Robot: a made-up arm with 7 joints. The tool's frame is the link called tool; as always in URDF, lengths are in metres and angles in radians. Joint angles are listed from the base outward.
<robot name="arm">
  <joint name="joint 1" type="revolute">
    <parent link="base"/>
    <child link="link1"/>
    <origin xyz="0 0 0.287"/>
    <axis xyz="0 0 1"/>
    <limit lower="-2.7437" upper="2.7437"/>
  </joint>
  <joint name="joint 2" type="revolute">
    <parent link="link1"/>
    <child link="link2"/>
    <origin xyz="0 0 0"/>
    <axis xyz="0 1 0"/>
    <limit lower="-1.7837" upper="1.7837"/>
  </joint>
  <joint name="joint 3" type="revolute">
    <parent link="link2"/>
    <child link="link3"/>
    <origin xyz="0 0 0.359"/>
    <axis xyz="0 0 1"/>
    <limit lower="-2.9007" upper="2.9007"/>
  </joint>
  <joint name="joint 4" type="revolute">
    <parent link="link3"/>
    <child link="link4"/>
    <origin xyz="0.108 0 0"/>
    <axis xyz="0 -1 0"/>
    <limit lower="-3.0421" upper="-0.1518"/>
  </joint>
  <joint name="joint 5" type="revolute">
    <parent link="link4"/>
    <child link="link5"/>
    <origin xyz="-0.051 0 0.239"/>
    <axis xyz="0 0 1"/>
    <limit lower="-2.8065" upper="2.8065"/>
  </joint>
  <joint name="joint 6" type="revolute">
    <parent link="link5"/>
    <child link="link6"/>
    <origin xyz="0 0 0"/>
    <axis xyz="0 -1 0"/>
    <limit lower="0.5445" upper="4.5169"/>
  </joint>
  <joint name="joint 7" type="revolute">
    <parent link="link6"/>
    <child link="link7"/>
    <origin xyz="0.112 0 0"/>
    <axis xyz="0 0 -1"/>
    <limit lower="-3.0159" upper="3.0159"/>
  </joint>
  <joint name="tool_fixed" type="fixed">
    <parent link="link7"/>
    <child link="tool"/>
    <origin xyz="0 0 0" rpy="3.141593 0 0"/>
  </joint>
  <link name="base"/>
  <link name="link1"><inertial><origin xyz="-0.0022 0.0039 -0.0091"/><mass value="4.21"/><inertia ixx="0.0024" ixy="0" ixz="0" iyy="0.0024" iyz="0" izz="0.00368"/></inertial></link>
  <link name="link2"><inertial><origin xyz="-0.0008 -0.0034 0.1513"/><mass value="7.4"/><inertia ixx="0.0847" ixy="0" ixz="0" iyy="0.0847" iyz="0" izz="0.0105"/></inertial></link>
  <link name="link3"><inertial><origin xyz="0.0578 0.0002 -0.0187"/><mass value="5.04"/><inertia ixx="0.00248" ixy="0" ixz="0" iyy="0.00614" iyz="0" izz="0.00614"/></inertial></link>
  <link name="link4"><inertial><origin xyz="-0.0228 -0.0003 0.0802"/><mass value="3.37"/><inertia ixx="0.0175" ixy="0" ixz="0.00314" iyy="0.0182" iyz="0" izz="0.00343"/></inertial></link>
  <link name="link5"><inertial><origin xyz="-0.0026 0.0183 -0.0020"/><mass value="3.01"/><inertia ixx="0.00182" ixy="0" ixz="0" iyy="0.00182" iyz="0" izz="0.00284"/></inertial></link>
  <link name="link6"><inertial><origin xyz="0.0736 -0.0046 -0.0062"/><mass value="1.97"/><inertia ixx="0.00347" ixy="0" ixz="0" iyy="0.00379" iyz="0" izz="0.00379"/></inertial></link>
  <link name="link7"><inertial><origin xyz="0.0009 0.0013 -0.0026"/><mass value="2.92"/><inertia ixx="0.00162" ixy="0" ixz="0" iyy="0.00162" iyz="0" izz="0.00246"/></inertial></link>
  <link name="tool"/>
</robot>
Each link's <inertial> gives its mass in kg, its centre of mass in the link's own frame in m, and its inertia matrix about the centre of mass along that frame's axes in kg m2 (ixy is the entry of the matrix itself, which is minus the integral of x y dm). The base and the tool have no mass. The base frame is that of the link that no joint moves.
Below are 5 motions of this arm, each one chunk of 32 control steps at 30 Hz.
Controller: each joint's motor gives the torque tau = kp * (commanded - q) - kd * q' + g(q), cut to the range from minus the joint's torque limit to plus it. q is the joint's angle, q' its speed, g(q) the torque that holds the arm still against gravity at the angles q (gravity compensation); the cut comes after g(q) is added. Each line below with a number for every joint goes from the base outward.
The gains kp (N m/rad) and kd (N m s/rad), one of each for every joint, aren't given. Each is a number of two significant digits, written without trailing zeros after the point. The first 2 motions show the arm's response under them.
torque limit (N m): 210 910 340 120 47 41 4.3
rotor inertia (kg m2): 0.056 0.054 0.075 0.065 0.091 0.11 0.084
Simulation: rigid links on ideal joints. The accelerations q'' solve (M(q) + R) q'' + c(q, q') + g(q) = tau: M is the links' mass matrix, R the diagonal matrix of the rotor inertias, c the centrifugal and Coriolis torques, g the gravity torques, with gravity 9.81 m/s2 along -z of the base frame. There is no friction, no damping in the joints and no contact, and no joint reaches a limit. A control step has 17 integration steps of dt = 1/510 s. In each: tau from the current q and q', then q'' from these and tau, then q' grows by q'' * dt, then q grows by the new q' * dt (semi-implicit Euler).
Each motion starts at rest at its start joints. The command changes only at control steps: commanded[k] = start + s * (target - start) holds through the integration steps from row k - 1 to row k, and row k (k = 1, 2, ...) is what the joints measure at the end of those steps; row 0 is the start. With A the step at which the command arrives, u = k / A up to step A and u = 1 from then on. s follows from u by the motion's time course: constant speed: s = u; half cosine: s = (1 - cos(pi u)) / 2; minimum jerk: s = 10 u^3 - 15 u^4 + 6 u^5; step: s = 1 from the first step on.
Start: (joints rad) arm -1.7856 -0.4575 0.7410 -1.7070 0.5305 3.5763 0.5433
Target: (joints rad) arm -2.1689 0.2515 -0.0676 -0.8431 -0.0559 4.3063 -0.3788
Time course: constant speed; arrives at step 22
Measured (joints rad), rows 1 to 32:
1: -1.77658 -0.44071 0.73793 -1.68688 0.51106 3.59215 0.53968
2: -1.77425 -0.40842 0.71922 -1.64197 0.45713 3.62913 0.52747
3: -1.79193 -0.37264 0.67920 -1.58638 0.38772 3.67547 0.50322
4: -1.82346 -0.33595 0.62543 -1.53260 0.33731 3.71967 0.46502
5: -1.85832 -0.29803 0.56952 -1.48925 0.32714 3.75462 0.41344
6: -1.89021 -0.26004 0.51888 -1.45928 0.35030 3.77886 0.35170
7: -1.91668 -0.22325 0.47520 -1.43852 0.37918 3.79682 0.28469
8: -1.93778 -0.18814 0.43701 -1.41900 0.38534 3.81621 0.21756
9: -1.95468 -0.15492 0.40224 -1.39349 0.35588 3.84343 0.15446
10: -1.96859 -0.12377 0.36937 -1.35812 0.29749 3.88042 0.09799
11: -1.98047 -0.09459 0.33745 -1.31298 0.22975 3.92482 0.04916
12: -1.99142 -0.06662 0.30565 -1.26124 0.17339 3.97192 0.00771
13: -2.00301 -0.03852 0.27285 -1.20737 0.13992 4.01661 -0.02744
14: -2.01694 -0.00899 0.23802 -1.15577 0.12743 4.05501 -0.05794
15: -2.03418 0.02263 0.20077 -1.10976 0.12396 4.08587 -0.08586
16: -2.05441 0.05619 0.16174 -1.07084 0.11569 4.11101 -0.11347
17: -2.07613 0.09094 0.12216 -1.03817 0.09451 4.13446 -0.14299
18: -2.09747 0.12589 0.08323 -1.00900 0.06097 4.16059 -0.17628
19: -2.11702 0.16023 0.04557 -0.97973 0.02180 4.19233 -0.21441
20: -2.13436 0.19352 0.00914 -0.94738 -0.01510 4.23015 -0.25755
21: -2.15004 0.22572 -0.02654 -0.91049 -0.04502 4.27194 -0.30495
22: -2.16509 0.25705 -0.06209 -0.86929 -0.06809 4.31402 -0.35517
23: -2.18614 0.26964 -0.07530 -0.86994 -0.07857 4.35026 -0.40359
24: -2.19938 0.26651 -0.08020 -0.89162 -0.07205 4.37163 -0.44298
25: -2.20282 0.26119 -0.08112 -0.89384 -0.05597 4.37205 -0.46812
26: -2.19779 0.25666 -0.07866 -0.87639 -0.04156 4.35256 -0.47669
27: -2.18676 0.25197 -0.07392 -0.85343 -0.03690 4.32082 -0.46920
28: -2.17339 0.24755 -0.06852 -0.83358 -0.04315 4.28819 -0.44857
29: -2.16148 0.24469 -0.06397 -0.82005 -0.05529 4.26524 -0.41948
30: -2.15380 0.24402 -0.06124 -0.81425 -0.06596 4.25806 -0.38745
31: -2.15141 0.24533 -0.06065 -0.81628 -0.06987 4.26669 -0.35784
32: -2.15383 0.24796 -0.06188 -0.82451 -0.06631 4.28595 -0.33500
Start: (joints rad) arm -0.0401 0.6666 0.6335 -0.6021 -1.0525 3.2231 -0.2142
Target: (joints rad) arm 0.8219 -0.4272 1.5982 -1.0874 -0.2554 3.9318 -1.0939
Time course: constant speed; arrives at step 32
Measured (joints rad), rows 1 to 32:
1: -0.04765 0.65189 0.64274 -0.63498 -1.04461 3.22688 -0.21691
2: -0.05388 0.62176 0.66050 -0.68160 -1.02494 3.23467 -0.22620
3: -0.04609 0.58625 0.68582 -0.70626 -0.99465 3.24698 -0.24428
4: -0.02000 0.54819 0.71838 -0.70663 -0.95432 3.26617 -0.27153
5: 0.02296 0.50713 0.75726 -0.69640 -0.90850 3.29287 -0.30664
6: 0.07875 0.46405 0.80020 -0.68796 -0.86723 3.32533 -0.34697
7: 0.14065 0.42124 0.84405 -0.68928 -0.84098 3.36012 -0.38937
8: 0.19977 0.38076 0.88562 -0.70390 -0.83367 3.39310 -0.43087
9: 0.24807 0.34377 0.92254 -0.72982 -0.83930 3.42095 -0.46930
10: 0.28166 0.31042 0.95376 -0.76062 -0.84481 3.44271 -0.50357
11: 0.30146 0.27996 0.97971 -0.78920 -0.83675 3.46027 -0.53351
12: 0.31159 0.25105 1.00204 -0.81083 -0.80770 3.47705 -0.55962
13: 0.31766 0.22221 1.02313 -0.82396 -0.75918 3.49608 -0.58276
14: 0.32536 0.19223 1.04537 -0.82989 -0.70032 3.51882 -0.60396
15: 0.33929 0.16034 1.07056 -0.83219 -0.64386 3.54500 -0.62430
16: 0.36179 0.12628 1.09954 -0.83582 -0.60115 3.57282 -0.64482
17: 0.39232 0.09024 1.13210 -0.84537 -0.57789 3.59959 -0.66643
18: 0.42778 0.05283 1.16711 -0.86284 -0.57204 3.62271 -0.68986
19: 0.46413 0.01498 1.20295 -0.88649 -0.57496 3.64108 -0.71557
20: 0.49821 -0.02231 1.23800 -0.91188 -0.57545 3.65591 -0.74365
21: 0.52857 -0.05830 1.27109 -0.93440 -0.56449 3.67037 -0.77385
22: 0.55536 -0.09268 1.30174 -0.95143 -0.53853 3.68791 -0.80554
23: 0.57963 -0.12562 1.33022 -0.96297 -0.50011 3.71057 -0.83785
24: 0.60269 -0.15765 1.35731 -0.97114 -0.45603 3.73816 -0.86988
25: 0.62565 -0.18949 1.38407 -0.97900 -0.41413 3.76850 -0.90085
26: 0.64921 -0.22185 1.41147 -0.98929 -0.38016 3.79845 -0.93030
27: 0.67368 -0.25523 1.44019 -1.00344 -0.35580 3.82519 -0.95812
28: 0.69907 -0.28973 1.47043 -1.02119 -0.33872 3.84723 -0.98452
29: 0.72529 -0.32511 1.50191 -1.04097 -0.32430 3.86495 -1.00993
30: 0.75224 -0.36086 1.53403 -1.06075 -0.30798 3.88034 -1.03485
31: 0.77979 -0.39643 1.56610 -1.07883 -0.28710 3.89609 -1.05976
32: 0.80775 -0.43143 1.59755 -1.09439 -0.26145 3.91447 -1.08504
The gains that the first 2 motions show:
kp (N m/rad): 410 2300 610 190 67 61 13
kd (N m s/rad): 11 35 13 5.2 0.82 0.93 0.34
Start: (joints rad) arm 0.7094 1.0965 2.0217 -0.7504 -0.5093 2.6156 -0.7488
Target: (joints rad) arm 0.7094 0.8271 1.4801 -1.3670 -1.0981 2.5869 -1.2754
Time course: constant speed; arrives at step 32
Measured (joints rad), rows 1 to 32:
1: 0.70566 1.09103 2.00597 -0.75284 -0.51074 2.61741 -0.74982
2: 0.69934 1.08386 1.98770 -0.76324 -0.52067 2.62062 -0.75414
3: 0.69270 1.07561 1.97079 -0.77910 -0.54154 2.62354 -0.76326
4: 0.68755 1.06609 1.95520 -0.79737 -0.57039 2.62500 -0.77782
5: 0.68491 1.05575 1.94055 -0.81709 -0.60141 2.62491 -0.79756
6: 0.68514 1.04530 1.92607 -0.83840 -0.62917 2.62371 -0.82146
7: 0.68820 1.03540 1.91085 -0.86133 -0.65102 2.62170 -0.84789
8: 0.69367 1.02641 1.89429 -0.88549 -0.66753 2.61876 -0.87499
9: 0.70073 1.01832 1.87629 -0.91038 -0.68135 2.61449 -0.90098
10: 0.70828 1.01078 1.85730 -0.93558 -0.69547 2.60870 -0.92446
11: 0.71525 1.00328 1.83807 -0.96074 -0.71188 2.60176 -0.94463
12: 0.72086 0.99541 1.81940 -0.98546 -0.73115 2.59473 -0.96132
13: 0.72472 0.98697 1.80180 -1.00921 -0.75257 2.58906 -0.97495
14: 0.72682 0.97803 1.78533 -1.03143 -0.77479 2.58608 -0.98638
15: 0.72734 0.96885 1.76967 -1.05176 -0.79641 2.58643 -0.99669
16: 0.72648 0.95974 1.75428 -1.07012 -0.81646 2.58976 -1.00698
17: 0.72443 0.95094 1.73865 -1.08679 -0.83459 2.59476 -1.01822
18: 0.72138 0.94253 1.72243 -1.10228 -0.85110 2.59970 -1.03107
19: 0.71755 0.93449 1.70551 -1.11719 -0.86660 2.60303 -1.04588
20: 0.71328 0.92668 1.68800 -1.13209 -0.88182 2.60396 -1.06264
21: 0.70898 0.91894 1.67013 -1.14742 -0.89737 2.60261 -1.08106
22: 0.70512 0.91113 1.65218 -1.16351 -0.91360 2.59983 -1.10062
23: 0.70214 0.90315 1.63437 -1.18054 -0.93065 2.59676 -1.12070
24: 0.70035 0.89496 1.61685 -1.19859 -0.94851 2.59433 -1.14068
25: 0.69989 0.88655 1.59971 -1.21763 -0.96707 2.59294 -1.16002
26: 0.70072 0.87795 1.58293 -1.23758 -0.98622 2.59245 -1.17837
27: 0.70266 0.86923 1.56644 -1.25831 -1.00584 2.59234 -1.19555
28: 0.70542 0.86045 1.55015 -1.27963 -1.02576 2.59201 -1.21160
29: 0.70863 0.85167 1.53393 -1.30133 -1.04581 2.59106 -1.22671
30: 0.71193 0.84294 1.51764 -1.32318 -1.06580 2.58942 -1.24122
31: 0.71496 0.83432 1.50122 -1.34497 -1.08557 2.58731 -1.25549
32: 0.71743 0.82580 1.48460 -1.36645 -1.10500 2.58511 -1.26990

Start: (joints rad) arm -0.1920 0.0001 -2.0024 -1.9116 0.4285 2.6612 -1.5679
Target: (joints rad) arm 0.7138 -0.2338 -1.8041 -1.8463 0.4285 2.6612 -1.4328
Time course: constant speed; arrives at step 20
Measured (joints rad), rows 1 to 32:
1: -0.17388 -0.01098 -2.00537 -1.90573 0.43490 2.66753 -1.56747
2: -0.14399 -0.02908 -2.00407 -1.89731 0.44784 2.67751 -1.56565
3: -0.10856 -0.04385 -1.99998 -1.89275 0.46113 2.68345 -1.56168
4: -0.06766 -0.05511 -1.99223 -1.89174 0.46968 2.68335 -1.55526
5: -0.02005 -0.06587 -1.98010 -1.89177 0.46995 2.67809 -1.54659
6: 0.03332 -0.07673 -1.96455 -1.89182 0.46100 2.66857 -1.53621
7: 0.09023 -0.08705 -1.94706 -1.89167 0.44558 2.65649 -1.52496
8: 0.14861 -0.09677 -1.92883 -1.89094 0.42884 2.64482 -1.51375
9: 0.20672 -0.10633 -1.91088 -1.88931 0.41551 2.63665 -1.50339
10: 0.26293 -0.11611 -1.89423 -1.88676 0.40793 2.63381 -1.49440
11: 0.31585 -0.12637 -1.87973 -1.88339 0.40576 2.63620 -1.48699
12: 0.36462 -0.13730 -1.86790 -1.87926 0.40722 2.64222 -1.48106
13: 0.40911 -0.14900 -1.85879 -1.87447 0.41050 2.64958 -1.47628
14: 0.44981 -0.16141 -1.85202 -1.86919 0.41467 2.65624 -1.47217
15: 0.48780 -0.17432 -1.84688 -1.86371 0.41968 2.66106 -1.46825
16: 0.52443 -0.18747 -1.84247 -1.85840 0.42566 2.66391 -1.46402
17: 0.56109 -0.20061 -1.83794 -1.85357 0.43232 2.66531 -1.45910
18: 0.59902 -0.21352 -1.83254 -1.84942 0.43867 2.66596 -1.45327
19: 0.63909 -0.22609 -1.82578 -1.84599 0.44343 2.66627 -1.44645
20: 0.68179 -0.23822 -1.81741 -1.84311 0.44556 2.66621 -1.43874
21: 0.71221 -0.23887 -1.80678 -1.84835 0.44006 2.65857 -1.43081
22: 0.73024 -0.23169 -1.79506 -1.85747 0.42609 2.64550 -1.42396
23: 0.74468 -0.22742 -1.78465 -1.86239 0.40823 2.63503 -1.41931
24: 0.75570 -0.22669 -1.77817 -1.86298 0.39248 2.63013 -1.41746
25: 0.76012 -0.22677 -1.77618 -1.86149 0.38452 2.63086 -1.41847
26: 0.75755 -0.22720 -1.77814 -1.85872 0.38724 2.63654 -1.42187
27: 0.74950 -0.22851 -1.78334 -1.85483 0.39911 2.64545 -1.42680
28: 0.73759 -0.23063 -1.79094 -1.85034 0.41537 2.65511 -1.43218
29: 0.72346 -0.23307 -1.79975 -1.84605 0.43086 2.66342 -1.43699
30: 0.70908 -0.23539 -1.80845 -1.84258 0.44224 2.66942 -1.44046
31: 0.69651 -0.23726 -1.81576 -1.84019 0.44868 2.67318 -1.44217
32: 0.68748 -0.23846 -1.82072 -1.83890 0.45114 2.67521 -1.44207

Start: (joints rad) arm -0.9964 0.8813 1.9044 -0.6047 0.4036 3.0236 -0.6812
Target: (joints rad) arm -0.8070 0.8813 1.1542 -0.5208 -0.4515 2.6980 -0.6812
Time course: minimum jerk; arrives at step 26
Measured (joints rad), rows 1 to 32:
1: -0.99638 0.88125 1.90412 -0.60466 0.40347 3.02355 -0.68119
2: -0.99623 0.88099 1.90215 -0.60435 0.40229 3.02314 -0.68112
3: -0.99562 0.88050 1.89679 -0.60344 0.39767 3.02172 -0.68093
4: -0.99410 0.88001 1.88647 -0.60164 0.38648 3.01840 -0.68056
5: -0.99130 0.87974 1.87009 -0.59877 0.36633 3.01238 -0.68002
6: -0.98699 0.87980 1.84706 -0.59480 0.33657 3.00308 -0.67938
7: -0.98110 0.88013 1.81736 -0.58982 0.29821 2.99041 -0.67878
8: -0.97367 0.88059 1.78141 -0.58405 0.25315 2.97461 -0.67834
9: -0.96475 0.88104 1.73992 -0.57779 0.20314 2.95620 -0.67817
10: -0.95438 0.88142 1.69376 -0.57135 0.14926 2.93571 -0.67829
11: -0.94260 0.88172 1.64389 -0.56500 0.09196 2.91363 -0.67866
12: -0.92957 0.88196 1.59140 -0.55900 0.03160 2.89034 -0.67923
13: -0.91551 0.88213 1.53748 -0.55356 -0.03107 2.86617 -0.67991
14: -0.90072 0.88223 1.48341 -0.54890 -0.09474 2.84146 -0.68065
15: -0.88548 0.88224 1.43050 -0.54513 -0.15760 2.81663 -0.68138
16: -0.87011 0.88219 1.37996 -0.54234 -0.21769 2.79226 -0.68208
17: -0.85496 0.88217 1.33291 -0.54055 -0.27321 2.76902 -0.68271
18: -0.84044 0.88224 1.29031 -0.53974 -0.32271 2.74764 -0.68323
19: -0.82701 0.88244 1.25296 -0.53982 -0.36518 2.72877 -0.68362
20: -0.81514 0.88275 1.22149 -0.54061 -0.40006 2.71291 -0.68388
21: -0.80527 0.88308 1.19626 -0.54180 -0.42715 2.70036 -0.68400
22: -0.79768 0.88336 1.17740 -0.54299 -0.44651 2.69125 -0.68399
23: -0.79252 0.88347 1.16464 -0.54372 -0.45849 2.68558 -0.68386
24: -0.78977 0.88336 1.15734 -0.54356 -0.46380 2.68320 -0.68362
25: -0.78924 0.88299 1.15436 -0.54215 -0.46364 2.68378 -0.68328
26: -0.79058 0.88237 1.15405 -0.53922 -0.45988 2.68670 -0.68283
27: -0.79335 0.88160 1.15454 -0.53470 -0.45498 2.69107 -0.68226
28: -0.79721 0.88091 1.15499 -0.52902 -0.45131 2.69585 -0.68158
29: -0.80191 0.88050 1.15513 -0.52309 -0.44984 2.70014 -0.68088
30: -0.80701 0.88040 1.15496 -0.51780 -0.45001 2.70330 -0.68025
31: -0.81196 0.88055 1.15456 -0.51370 -0.45042 2.70499 -0.67983
32: -0.81616 0.88086 1.15407 -0.51096 -0.44990 2.70525 -0.67966

